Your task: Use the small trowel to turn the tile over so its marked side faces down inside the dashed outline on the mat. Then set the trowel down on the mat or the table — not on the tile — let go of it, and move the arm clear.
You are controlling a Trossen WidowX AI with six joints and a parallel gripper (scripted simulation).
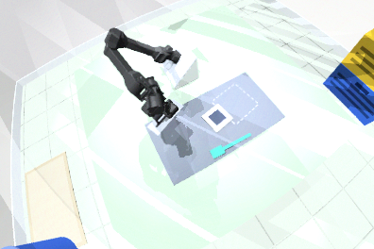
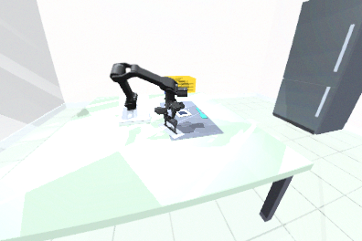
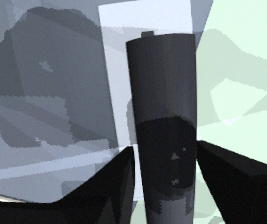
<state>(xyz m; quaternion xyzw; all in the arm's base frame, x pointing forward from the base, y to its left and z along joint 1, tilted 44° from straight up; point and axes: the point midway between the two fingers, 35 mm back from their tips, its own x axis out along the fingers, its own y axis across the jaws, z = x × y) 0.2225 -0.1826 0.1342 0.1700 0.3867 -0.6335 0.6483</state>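
Right now the mat is 170 mm ahead of my gripper tip, 190 mm to the left of it and 80 mm below it. Also, from my gripper tip: teal trowel 310 mm ahead, 150 mm to the left, 60 mm below; then white tile 160 mm ahead, 200 mm to the left, 60 mm below.
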